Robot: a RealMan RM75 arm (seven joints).
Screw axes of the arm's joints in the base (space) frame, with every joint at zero. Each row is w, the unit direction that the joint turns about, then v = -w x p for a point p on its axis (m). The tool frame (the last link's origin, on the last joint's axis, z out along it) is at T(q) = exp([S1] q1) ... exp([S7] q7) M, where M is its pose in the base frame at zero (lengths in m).
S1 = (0, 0, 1, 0, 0, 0)
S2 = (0, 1, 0, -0.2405, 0, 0)
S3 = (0, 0, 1, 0, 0, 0)
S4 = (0, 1, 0, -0.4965, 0, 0)
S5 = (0, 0, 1, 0, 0, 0)
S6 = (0, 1, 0, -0.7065, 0, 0)
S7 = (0, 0, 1, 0, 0, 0)
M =
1 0 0 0
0 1 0 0
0 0 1 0.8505
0 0 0 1
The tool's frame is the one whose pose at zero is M.
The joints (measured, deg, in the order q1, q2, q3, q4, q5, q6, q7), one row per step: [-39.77 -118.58 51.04 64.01 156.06 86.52 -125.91]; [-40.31 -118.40 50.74 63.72 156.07 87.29 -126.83]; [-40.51 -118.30 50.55 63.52 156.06 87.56 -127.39]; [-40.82 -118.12 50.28 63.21 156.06 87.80 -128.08]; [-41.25 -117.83 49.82 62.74 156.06 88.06 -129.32]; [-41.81 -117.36 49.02 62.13 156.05 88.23 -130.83]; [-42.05 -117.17 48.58 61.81 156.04 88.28 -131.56]
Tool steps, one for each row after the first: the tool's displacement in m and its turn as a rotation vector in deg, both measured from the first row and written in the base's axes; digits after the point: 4 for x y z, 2 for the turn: [0.0021 0.0004 0.0004 -0.24 -0.49 0.88]; [0.0025 0.0005 0.0007 -0.22 -0.79 1.49]; [0.0030 0.0012 0.0015 -0.10 -1.12 2.20]; [0.0034 0.0023 0.0030 0.30 -1.69 3.48]; [0.0036 0.0045 0.0061 1.13 -2.45 5.08]; [0.0034 0.0053 0.0074 1.55 -2.89 5.91]
